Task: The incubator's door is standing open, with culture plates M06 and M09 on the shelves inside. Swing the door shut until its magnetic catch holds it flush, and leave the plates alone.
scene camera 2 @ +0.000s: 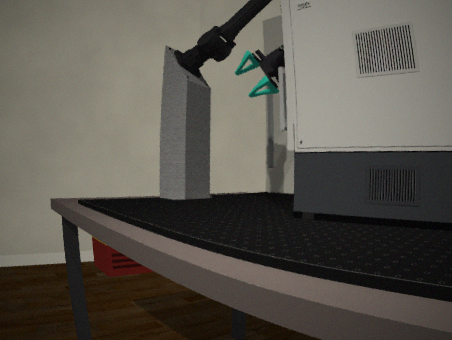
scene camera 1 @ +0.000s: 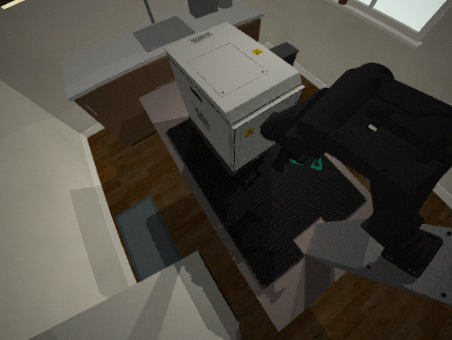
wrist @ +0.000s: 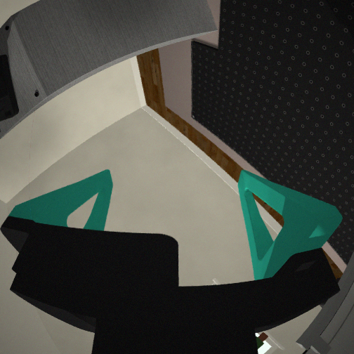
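Note:
The white incubator stands on the black perforated mat. Its door lies against, or very close to, the front of the body; whether it is fully flush cannot be told. The door's handle sticks out in front in scene camera 2. My gripper is open and empty, with its teal fingers pointing away from the door. The dark wrist behind the fingers is close in front of the door; contact is hidden. Plates M06 and M09 do not show.
The black mat lies on the pinkish table. The grey arm pedestal stands at the table's end. A counter is behind the incubator.

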